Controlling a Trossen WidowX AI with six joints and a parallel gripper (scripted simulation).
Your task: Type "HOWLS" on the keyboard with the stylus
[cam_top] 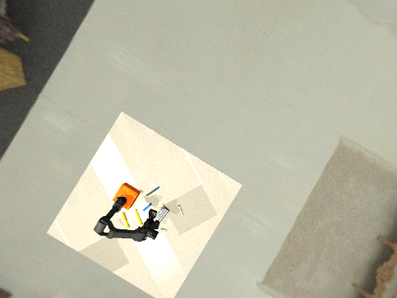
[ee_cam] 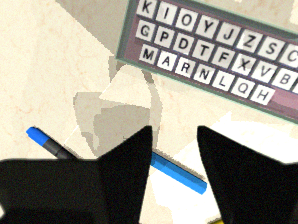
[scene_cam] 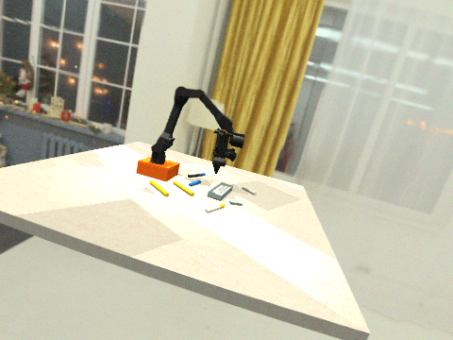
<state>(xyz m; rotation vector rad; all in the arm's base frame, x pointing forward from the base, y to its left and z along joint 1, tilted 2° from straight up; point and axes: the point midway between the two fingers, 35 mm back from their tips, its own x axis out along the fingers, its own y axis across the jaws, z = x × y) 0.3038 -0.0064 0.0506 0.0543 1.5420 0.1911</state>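
The blue stylus is 80 mm behind my gripper tip, 30 mm to the left of it and 80 mm below it. From my gripper tip the other things lie so: dark pen (90 mm behind, 170 mm to the left, 80 mm below); yellow-tipped pen (40 mm ahead, 250 mm to the right, 80 mm below); grey piece (120 mm ahead, 140 mm to the right, 80 mm below).
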